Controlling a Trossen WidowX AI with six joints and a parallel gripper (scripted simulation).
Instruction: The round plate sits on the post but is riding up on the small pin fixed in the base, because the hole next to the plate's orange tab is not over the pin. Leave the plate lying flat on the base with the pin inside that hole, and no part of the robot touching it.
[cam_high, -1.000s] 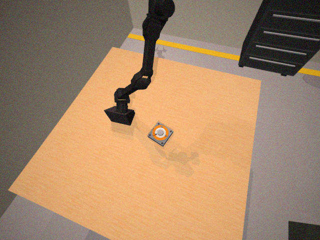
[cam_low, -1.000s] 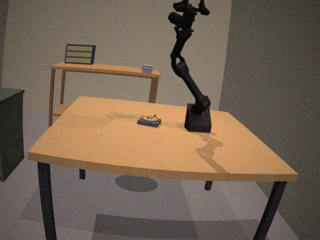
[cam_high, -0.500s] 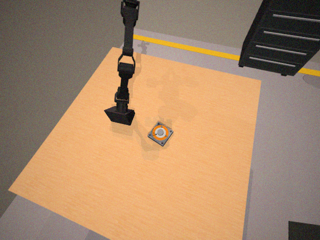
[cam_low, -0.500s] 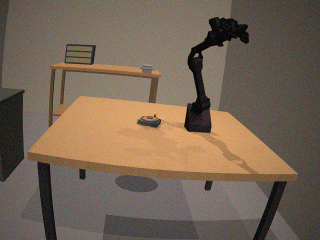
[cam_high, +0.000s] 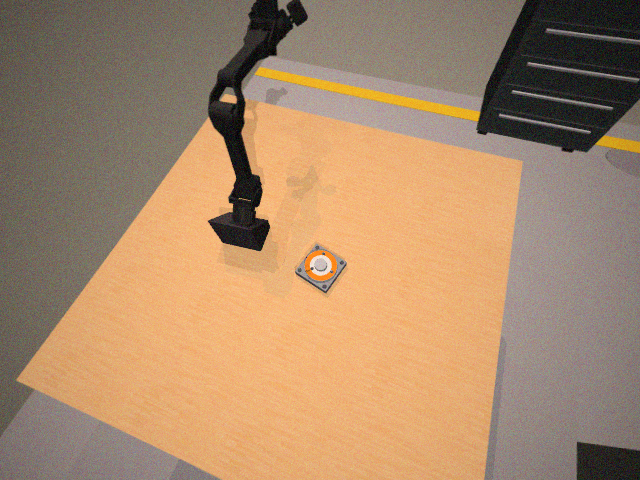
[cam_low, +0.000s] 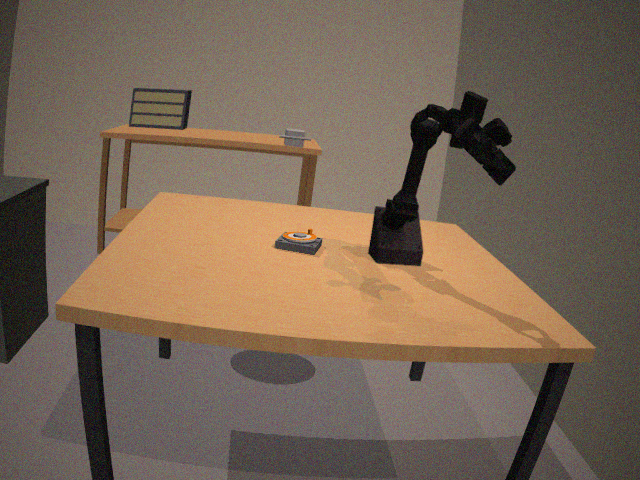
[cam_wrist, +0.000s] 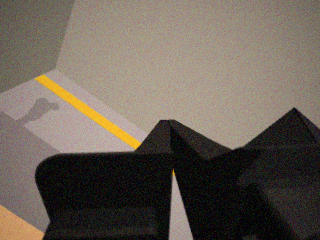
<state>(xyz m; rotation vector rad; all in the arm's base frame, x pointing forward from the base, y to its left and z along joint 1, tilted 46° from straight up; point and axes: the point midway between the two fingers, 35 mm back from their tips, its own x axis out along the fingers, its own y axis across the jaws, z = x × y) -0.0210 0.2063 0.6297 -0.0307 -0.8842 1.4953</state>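
Now: the square grey base 67 cm to the right of my gripper tip, 37 cm below it and 31 cm ahead of it.
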